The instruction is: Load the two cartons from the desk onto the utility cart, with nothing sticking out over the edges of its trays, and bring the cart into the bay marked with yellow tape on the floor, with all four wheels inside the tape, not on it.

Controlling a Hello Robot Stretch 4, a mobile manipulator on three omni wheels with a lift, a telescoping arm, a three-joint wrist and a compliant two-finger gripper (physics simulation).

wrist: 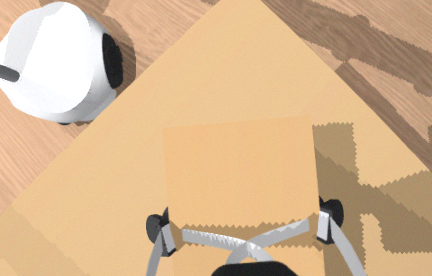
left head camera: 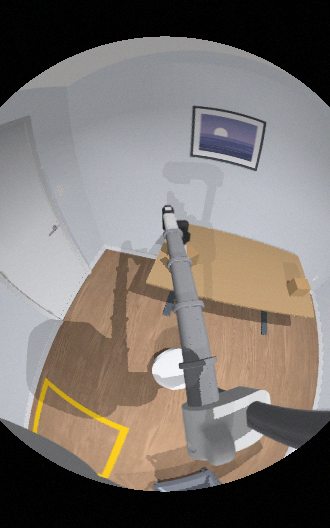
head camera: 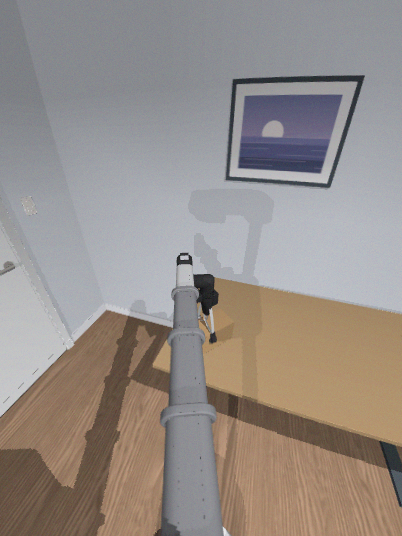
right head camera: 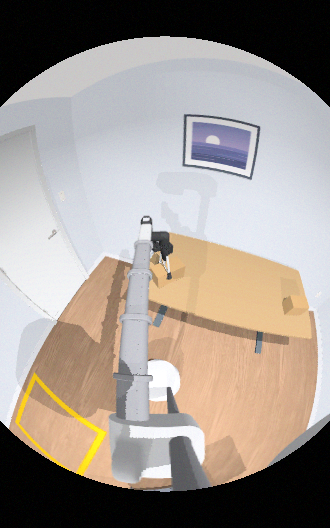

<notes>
I see my gripper [wrist: 242,214], a tan desk [head camera: 324,360], a white door [left head camera: 49,270], a yellow tape bay [left head camera: 123,430] and a framed picture [head camera: 284,130].
The tan desk also shows in the wrist view [wrist: 91,203], in the left head camera view [left head camera: 233,269] and in the right head camera view [right head camera: 220,283]. The white door shows as well in the right head camera view [right head camera: 48,273]. The framed picture shows as well in the left head camera view [left head camera: 219,134] and in the right head camera view [right head camera: 223,144].
</notes>
